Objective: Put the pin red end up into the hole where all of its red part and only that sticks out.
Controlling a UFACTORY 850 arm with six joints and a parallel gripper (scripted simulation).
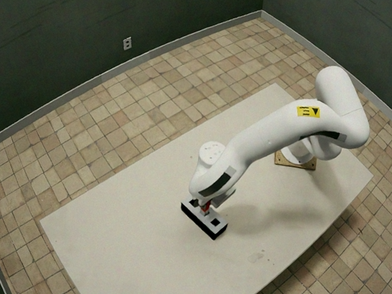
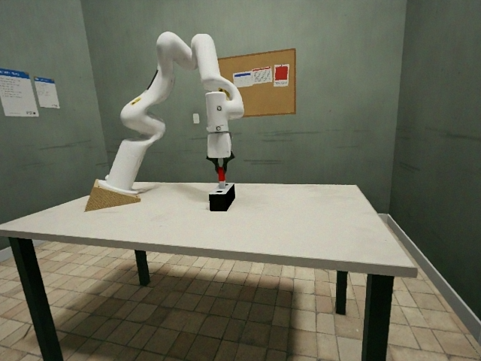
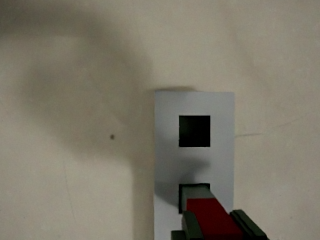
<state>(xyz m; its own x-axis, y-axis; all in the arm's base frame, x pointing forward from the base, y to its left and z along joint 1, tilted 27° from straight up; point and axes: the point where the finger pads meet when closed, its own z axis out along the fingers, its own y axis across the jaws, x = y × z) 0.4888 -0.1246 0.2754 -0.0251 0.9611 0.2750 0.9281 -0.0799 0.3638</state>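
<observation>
My hand is 20 mm above the pin. The rest, counted from my hand: black block: 120 mm below.
</observation>
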